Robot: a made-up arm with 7 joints. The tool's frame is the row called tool. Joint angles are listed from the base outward. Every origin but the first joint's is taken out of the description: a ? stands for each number. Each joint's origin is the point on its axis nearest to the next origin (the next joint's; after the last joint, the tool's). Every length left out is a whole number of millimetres.
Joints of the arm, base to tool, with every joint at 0 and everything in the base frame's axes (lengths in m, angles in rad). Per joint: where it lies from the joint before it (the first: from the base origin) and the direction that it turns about. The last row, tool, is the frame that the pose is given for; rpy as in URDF.
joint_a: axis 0 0 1 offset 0.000 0.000 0.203
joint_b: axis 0 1 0 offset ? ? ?
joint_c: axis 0 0 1 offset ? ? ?
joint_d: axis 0 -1 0 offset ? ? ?
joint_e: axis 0 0 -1 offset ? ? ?
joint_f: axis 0 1 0 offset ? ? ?
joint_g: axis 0 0 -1 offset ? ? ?
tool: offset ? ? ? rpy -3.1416 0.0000 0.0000
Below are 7 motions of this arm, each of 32 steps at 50 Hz.
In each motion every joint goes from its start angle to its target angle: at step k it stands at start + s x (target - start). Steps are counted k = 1, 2, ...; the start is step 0. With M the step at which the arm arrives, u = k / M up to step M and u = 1 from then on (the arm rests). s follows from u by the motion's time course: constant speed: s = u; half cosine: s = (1 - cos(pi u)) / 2; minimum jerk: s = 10 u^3 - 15 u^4 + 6 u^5.
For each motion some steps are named. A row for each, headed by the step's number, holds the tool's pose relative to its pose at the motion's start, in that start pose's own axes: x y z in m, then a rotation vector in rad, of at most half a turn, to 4 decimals.
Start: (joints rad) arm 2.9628 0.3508 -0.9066 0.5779 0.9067 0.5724 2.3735
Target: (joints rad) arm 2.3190 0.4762 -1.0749 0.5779 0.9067 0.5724 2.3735
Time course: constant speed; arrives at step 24
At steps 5, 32:
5: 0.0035 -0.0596 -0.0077 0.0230 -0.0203 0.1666
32: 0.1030 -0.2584 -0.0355 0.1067 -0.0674 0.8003

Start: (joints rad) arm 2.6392 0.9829 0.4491 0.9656 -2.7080 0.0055 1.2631
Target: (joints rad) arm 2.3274 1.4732 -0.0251 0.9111 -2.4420 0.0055 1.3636
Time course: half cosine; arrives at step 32
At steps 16, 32:
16: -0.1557 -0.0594 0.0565 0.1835 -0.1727 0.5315
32: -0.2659 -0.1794 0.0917 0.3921 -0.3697 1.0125

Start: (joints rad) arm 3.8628 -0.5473 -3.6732 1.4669 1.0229 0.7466 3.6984
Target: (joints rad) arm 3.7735 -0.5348 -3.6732 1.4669 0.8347 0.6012 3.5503
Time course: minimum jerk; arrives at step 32
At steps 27, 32:
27: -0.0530 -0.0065 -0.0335 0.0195 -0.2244 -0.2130
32: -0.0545 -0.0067 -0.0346 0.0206 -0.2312 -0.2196

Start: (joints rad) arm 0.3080 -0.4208 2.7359 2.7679 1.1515 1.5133 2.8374
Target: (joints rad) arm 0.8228 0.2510 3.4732 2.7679 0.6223 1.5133 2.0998
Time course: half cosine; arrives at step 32
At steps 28, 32:
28: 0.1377 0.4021 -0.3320 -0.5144 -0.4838 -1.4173
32: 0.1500 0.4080 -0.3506 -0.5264 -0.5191 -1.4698

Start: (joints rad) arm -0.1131 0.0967 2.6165 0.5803 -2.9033 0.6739 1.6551
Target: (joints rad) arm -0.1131 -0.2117 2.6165 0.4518 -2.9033 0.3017 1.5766
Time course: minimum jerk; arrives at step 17
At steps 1, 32:
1: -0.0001 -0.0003 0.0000 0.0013 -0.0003 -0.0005
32: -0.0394 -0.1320 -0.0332 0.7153 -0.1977 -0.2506

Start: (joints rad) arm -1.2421 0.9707 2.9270 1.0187 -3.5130 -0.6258 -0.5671
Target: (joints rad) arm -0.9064 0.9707 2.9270 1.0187 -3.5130 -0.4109 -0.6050
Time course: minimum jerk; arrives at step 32
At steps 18, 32:
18: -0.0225 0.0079 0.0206 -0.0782 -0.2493 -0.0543
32: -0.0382 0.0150 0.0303 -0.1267 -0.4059 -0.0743

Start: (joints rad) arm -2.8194 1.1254 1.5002 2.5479 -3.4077 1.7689 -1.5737
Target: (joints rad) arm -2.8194 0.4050 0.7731 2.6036 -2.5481 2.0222 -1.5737
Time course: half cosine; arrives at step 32
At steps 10, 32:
10: -0.0838 -0.0087 0.0393 0.0994 -0.0220 0.0417
32: -0.3859 -0.1474 0.1673 0.5647 -0.0152 0.2596

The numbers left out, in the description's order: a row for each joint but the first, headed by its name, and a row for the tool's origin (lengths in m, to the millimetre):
joint_b: 0.000 0.000 0.000
joint_c: 0.000 0.000 0.374
joint_d: 0.045 0.000 0.000
joint_e: 0.081 0.000 -0.359
joint_f: 0.000 0.000 0.000
joint_g: 0.046 0.000 -0.059
tool: 0.000 0.000 0.000

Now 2 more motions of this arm.
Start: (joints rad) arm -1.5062 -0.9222 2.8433 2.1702 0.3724 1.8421 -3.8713
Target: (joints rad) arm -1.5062 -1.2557 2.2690 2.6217 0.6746 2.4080 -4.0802
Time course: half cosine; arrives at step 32
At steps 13, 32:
13: 0.0116 -0.0358 -0.0038 -0.0575 0.0852 0.0367
32: 0.0030 -0.0503 0.0109 -0.1347 0.3051 0.0366

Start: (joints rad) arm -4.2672 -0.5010 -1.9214 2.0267 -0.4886 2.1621 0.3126
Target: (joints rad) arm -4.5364 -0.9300 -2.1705 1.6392 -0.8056 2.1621 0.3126
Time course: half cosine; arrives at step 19
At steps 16, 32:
16: 0.1323 0.1906 0.3447 -0.0739 -0.6316 0.1514
32: 0.1325 0.1978 0.3694 -0.0757 -0.6704 0.1468

